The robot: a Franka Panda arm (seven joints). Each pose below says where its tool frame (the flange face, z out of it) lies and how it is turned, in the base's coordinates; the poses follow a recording.
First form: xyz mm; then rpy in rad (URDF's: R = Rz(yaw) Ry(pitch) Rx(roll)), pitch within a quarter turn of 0, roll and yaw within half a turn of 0.
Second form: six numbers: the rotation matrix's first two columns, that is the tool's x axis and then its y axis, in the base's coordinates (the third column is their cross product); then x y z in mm. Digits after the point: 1 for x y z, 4 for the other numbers.
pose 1, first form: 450.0 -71.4 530.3 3.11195 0.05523 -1.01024
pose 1, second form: 0.5308 -0.8457 -0.0552 -0.8457 -0.5328 0.0296 450.0 -71.4 530.3
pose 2, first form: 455.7 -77.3 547.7 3.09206 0.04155 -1.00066
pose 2, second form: 0.5393 -0.8411 -0.0415 -0.8397 -0.5408 0.0495 455.7 -77.3 547.7
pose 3, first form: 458.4 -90.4 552.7 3.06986 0.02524 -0.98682
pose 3, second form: 0.5512 -0.8340 -0.0252 -0.8311 -0.5514 0.0716 458.4 -90.4 552.7
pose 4, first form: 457.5 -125.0 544.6 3.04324 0.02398 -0.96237
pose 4, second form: 0.5714 -0.8203 -0.0240 -0.8152 -0.5707 0.0982 457.5 -125.0 544.6
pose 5, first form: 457.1 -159.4 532.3 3.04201 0.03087 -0.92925
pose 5, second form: 0.5981 -0.8008 -0.0309 -0.7954 -0.5979 0.0994 457.1 -159.4 532.3
